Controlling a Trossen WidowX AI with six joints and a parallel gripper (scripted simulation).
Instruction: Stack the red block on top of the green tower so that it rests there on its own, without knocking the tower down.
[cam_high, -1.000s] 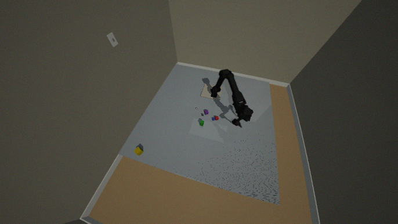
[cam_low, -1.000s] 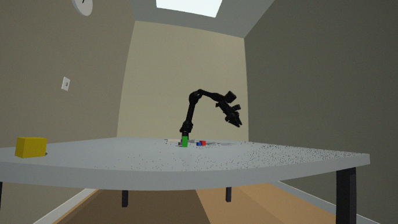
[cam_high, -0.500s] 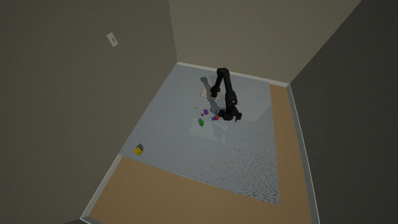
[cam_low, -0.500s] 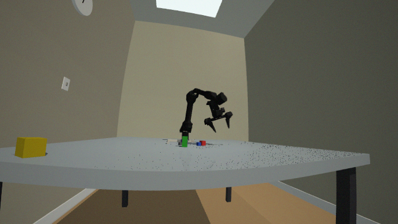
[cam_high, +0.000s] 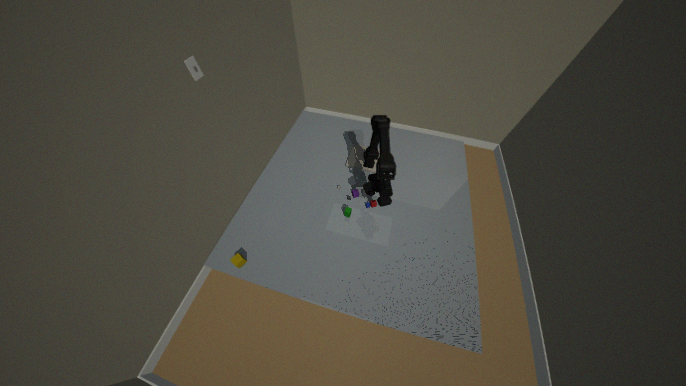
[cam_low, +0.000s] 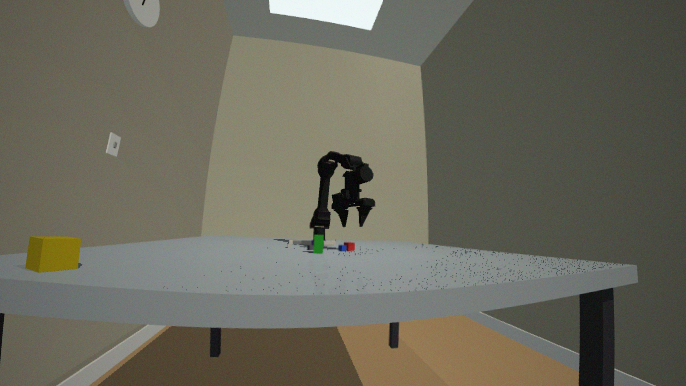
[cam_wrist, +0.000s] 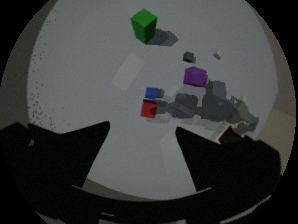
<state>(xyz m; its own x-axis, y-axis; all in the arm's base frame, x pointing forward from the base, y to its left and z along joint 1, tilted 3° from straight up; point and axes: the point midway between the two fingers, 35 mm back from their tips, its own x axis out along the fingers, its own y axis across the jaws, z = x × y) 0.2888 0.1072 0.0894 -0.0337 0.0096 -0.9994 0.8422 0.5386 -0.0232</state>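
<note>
My gripper tip is 10 mm to the left of the red block and 70 mm above it. Round my gripper tip: small grey piece 150 mm to the right, 80 mm below; small blue block 10 mm ahead, 40 mm to the right, 80 mm below; purple block 40 mm behind, 130 mm to the right, 70 mm below.
</note>
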